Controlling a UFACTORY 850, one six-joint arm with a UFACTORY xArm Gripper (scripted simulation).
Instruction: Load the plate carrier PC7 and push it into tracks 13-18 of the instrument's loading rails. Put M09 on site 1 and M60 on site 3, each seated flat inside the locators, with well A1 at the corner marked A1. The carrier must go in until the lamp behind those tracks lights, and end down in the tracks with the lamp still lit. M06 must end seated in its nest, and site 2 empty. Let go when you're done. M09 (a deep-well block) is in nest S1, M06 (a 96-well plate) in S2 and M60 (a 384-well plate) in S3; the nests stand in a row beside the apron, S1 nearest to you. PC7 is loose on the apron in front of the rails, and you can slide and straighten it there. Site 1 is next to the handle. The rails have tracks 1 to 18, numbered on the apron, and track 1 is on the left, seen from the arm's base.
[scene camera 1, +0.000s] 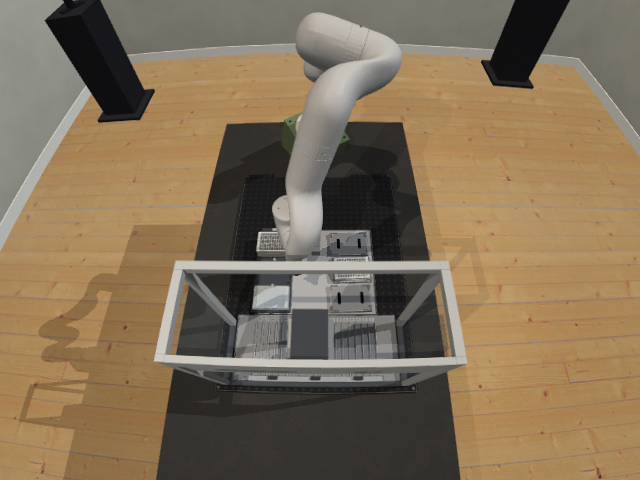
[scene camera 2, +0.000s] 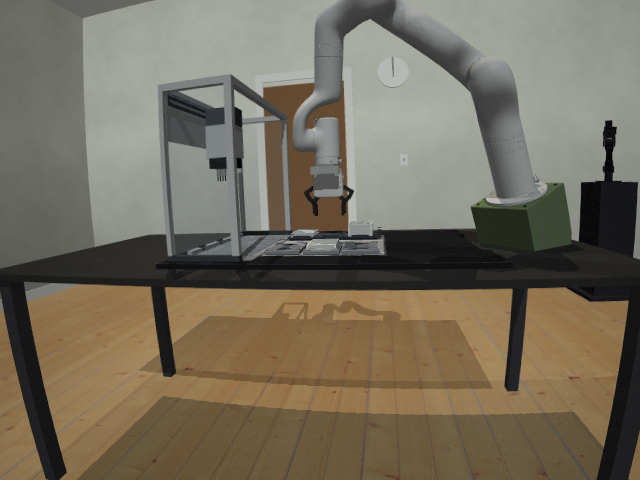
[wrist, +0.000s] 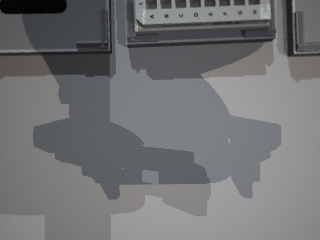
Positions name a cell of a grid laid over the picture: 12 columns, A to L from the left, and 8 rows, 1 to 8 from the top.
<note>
In view: my gripper (scene camera 2: G4) and a plate carrier PC7 (scene camera 1: E5).
The wrist view misses the plate carrier PC7: it is out of frame.
</note>
